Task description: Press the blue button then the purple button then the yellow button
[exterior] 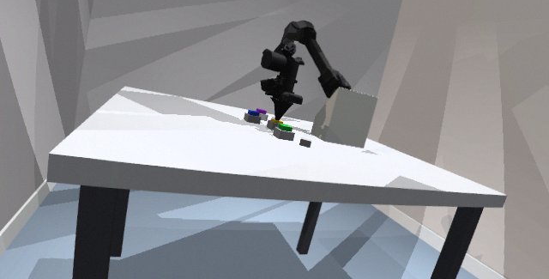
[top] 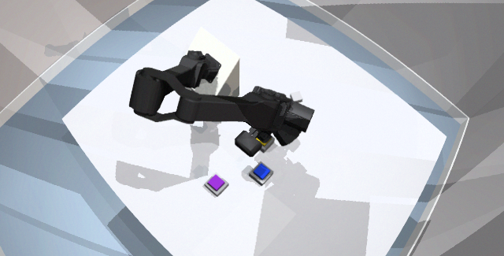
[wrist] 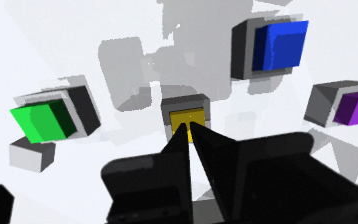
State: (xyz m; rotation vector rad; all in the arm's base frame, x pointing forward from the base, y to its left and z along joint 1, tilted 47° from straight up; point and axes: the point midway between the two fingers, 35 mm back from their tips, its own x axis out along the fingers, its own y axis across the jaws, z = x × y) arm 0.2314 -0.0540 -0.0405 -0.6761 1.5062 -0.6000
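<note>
Now: gripper tip 10 mm above the yellow button. From my gripper tip the other things lie so: small grey block: 180 mm to the left, 30 mm behind, 20 mm below; then green button: 130 mm to the left, 20 mm ahead; then blue button: 80 mm to the right, 60 mm ahead.
</note>
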